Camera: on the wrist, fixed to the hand. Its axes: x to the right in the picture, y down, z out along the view.
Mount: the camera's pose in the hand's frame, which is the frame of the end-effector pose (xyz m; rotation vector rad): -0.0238 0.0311 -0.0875 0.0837 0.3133 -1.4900
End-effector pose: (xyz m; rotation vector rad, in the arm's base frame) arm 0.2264 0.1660 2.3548 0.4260 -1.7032 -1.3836
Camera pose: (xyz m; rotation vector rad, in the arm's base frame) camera 0.3167 0.1396 2.3732 2.0998 -1.0432 -1.9944
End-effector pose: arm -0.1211 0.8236 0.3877 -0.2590 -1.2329 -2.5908
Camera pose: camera -0.0932 0.7402 0.3495 -0.8760 0.9479 1.8075
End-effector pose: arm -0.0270 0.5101 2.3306 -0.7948 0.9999 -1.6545
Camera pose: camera -0.0832 0.5488 2.2633 1.1548 -0.3529 2.5812
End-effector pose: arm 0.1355 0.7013 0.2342 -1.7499 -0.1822 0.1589
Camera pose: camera 0.1314 0.6066 0.2199 -1.1513 -1.1418 -1.1467
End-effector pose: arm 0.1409 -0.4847 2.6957 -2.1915 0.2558 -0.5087
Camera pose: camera 0.0806 -0.5570 2.7135 -1.8499 -1.3074 -1.5806
